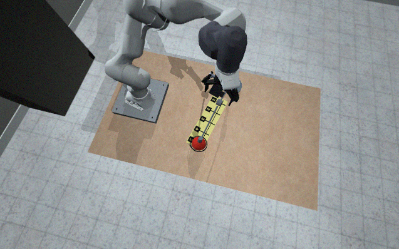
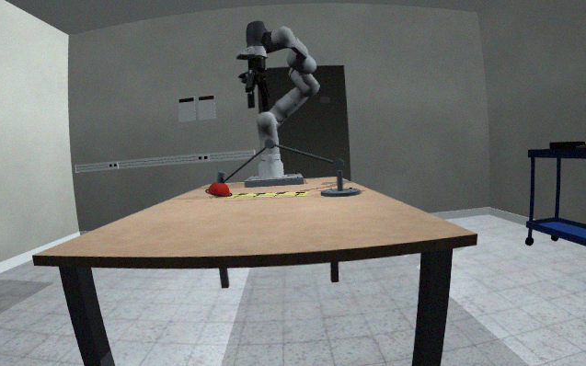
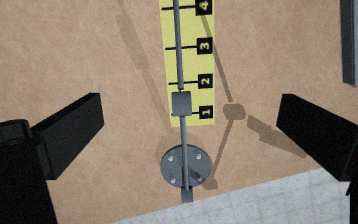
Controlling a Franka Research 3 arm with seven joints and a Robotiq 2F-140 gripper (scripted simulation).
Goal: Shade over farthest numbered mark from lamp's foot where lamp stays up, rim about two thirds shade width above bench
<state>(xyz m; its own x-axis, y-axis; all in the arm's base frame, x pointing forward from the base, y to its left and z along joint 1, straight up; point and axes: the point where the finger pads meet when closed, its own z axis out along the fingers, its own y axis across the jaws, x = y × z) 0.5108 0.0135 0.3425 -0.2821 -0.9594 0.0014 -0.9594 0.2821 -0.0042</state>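
My gripper is now 380 mm above the yellow numbered strip, 30 mm to the left of it and 30 mm past it. Also, from my hand: round grey lamp foot 350 mm below, 320 mm to the left, 80 mm ahead.
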